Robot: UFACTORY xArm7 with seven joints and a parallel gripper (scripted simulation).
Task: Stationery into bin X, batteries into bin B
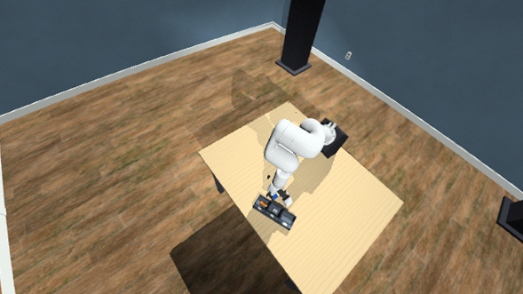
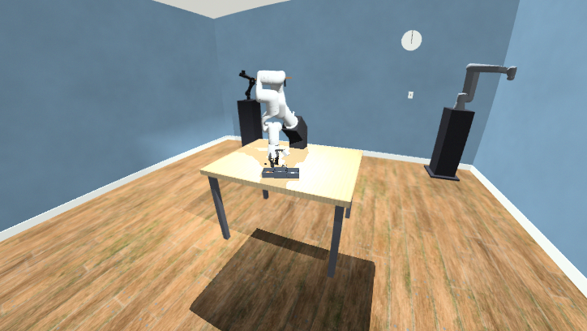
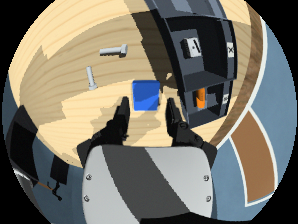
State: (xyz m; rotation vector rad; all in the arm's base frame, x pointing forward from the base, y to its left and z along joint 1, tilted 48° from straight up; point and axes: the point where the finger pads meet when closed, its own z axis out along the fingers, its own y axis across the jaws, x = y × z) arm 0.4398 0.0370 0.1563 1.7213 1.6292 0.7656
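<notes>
My hand is 40 mm above the blue block. Round my hand: dark double bin (80 mm to the left, 70 mm ahead, 20 mm below); then pencil sharpener (80 mm to the left, 60 mm ahead, 30 mm below); then orange battery (90 mm ahead, 30 mm below).
</notes>
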